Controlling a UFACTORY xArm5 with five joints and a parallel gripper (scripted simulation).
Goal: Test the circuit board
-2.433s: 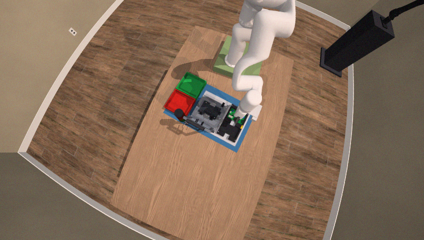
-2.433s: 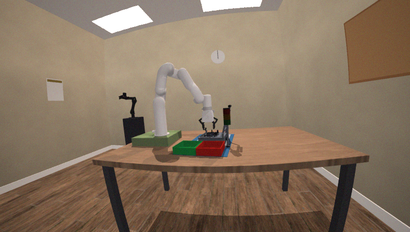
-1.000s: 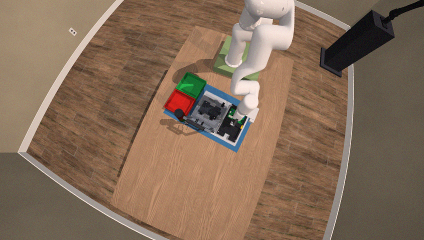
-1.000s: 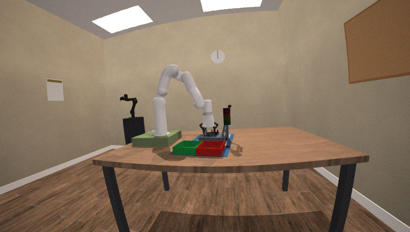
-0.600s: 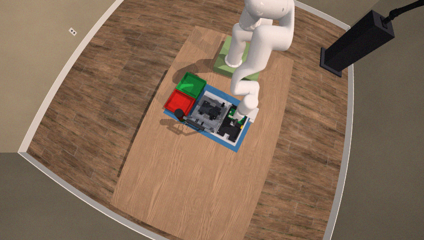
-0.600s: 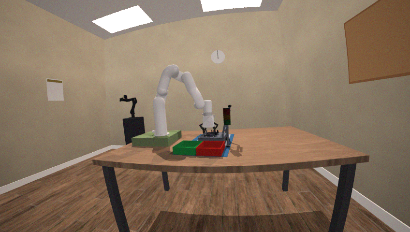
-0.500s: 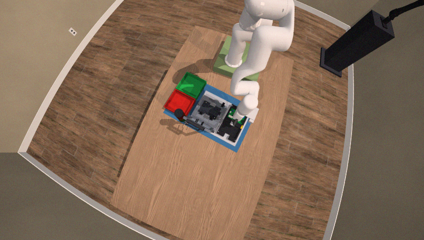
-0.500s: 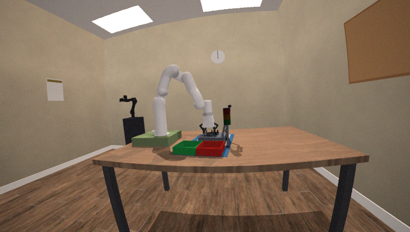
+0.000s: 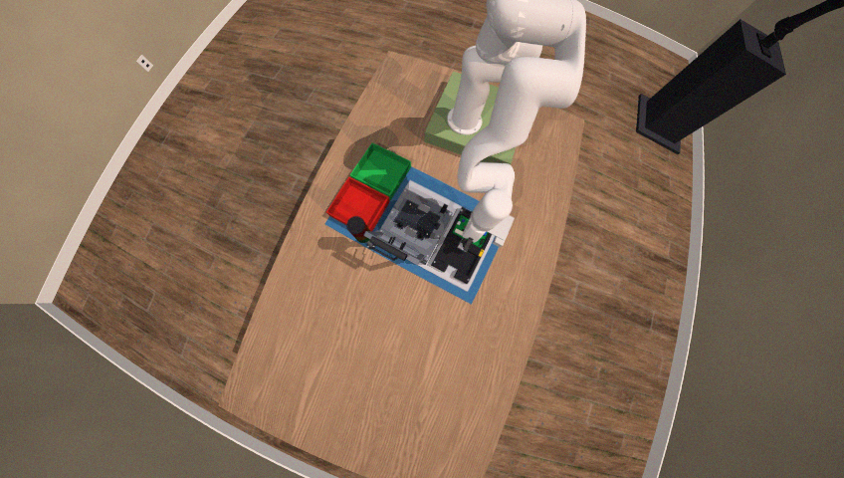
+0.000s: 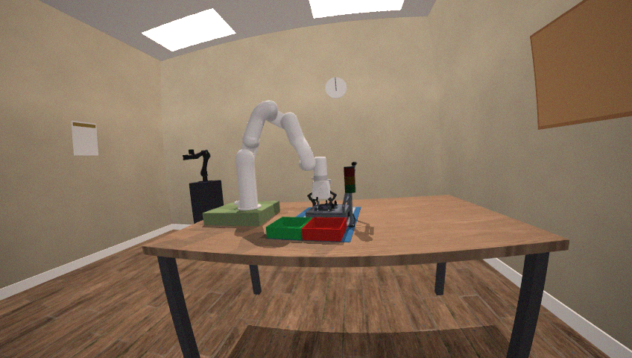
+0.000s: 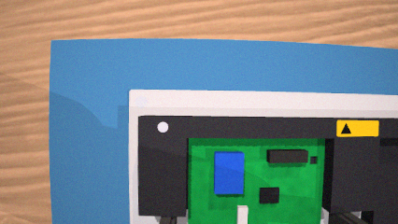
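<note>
The green circuit board lies right at my hand. Round my hand: clear lid (19 cm to the right, 17 cm ahead, 16 cm above); then red bin (38 cm to the right, 7 cm ahead, 1 cm below); then green bin (36 cm to the right, 8 cm behind, 1 cm below).
</note>
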